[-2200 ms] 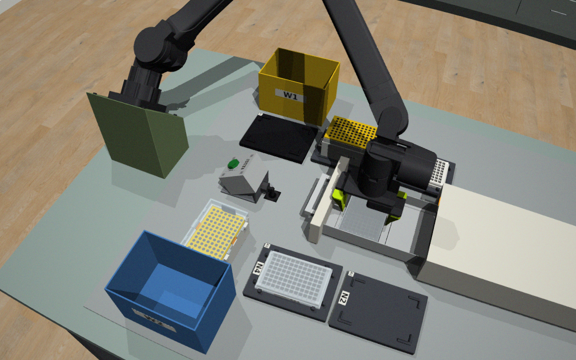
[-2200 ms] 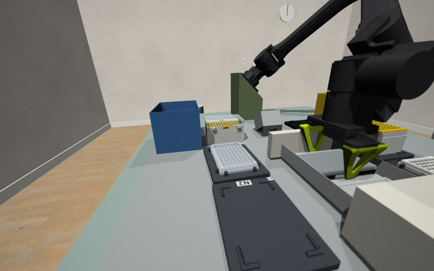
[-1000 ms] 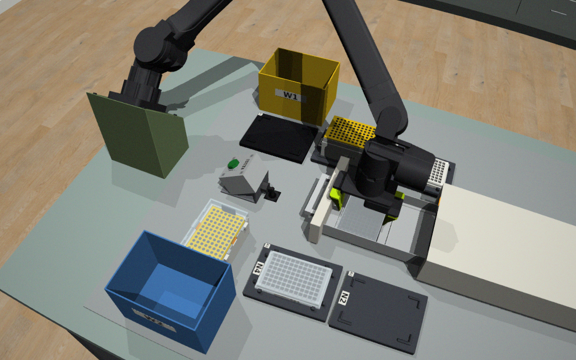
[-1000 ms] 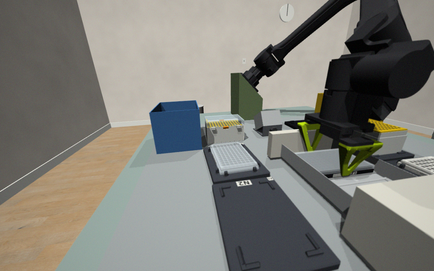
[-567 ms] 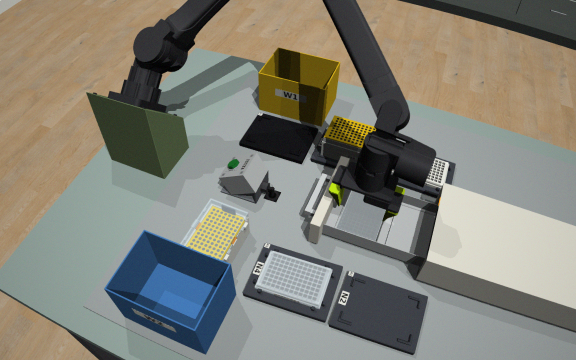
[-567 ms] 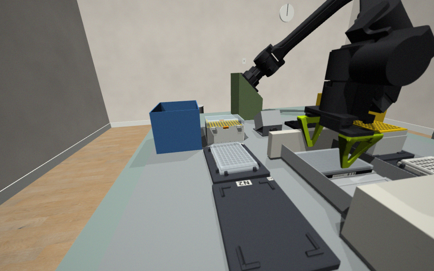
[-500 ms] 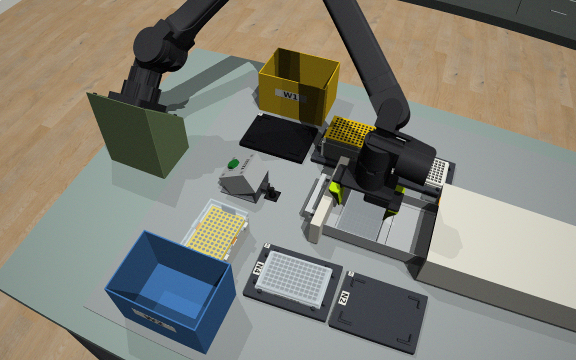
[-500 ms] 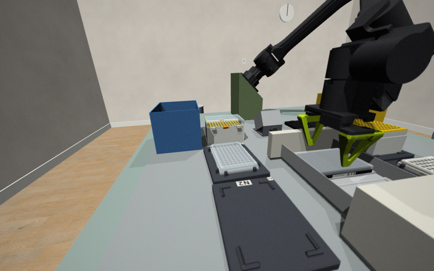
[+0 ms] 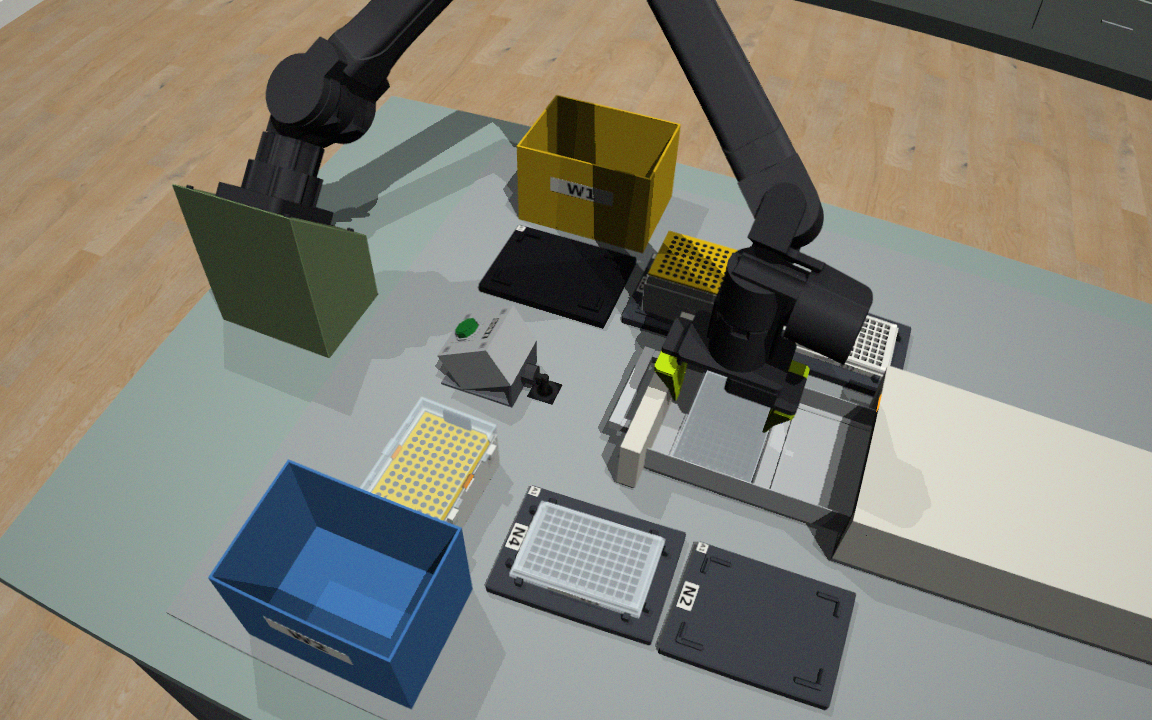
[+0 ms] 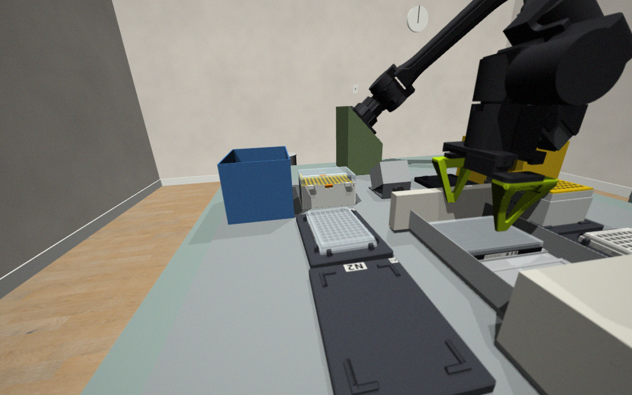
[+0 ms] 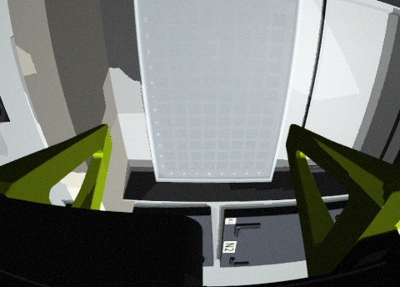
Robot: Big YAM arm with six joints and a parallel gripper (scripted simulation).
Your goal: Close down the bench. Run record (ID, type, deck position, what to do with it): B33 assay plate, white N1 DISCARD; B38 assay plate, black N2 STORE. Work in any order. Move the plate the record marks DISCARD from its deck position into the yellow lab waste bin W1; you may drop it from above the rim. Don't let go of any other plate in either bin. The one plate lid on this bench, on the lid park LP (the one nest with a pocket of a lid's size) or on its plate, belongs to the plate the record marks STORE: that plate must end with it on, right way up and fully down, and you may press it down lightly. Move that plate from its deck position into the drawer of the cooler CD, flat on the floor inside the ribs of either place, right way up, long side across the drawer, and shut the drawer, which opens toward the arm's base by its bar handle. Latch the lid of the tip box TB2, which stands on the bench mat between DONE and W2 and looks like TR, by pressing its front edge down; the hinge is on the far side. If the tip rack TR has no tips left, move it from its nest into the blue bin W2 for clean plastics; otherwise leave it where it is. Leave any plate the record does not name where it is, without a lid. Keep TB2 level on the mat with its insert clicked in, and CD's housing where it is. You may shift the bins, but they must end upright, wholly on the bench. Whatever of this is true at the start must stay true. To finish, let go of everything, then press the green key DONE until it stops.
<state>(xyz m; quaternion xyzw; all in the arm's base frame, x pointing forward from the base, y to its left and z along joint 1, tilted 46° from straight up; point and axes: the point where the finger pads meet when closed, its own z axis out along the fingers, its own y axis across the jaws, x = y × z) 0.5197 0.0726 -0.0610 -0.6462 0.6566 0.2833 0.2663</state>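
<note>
My gripper is now 1 cm short of the plate lid and 3 cm above it. From my hand the other things lie so: tip rack TR (8 cm behind, 18 cm to the left, 1 cm below); black plate (1 cm ahead, 4 cm below); cooler drawer (4 cm ahead, 4 cm below).
</note>
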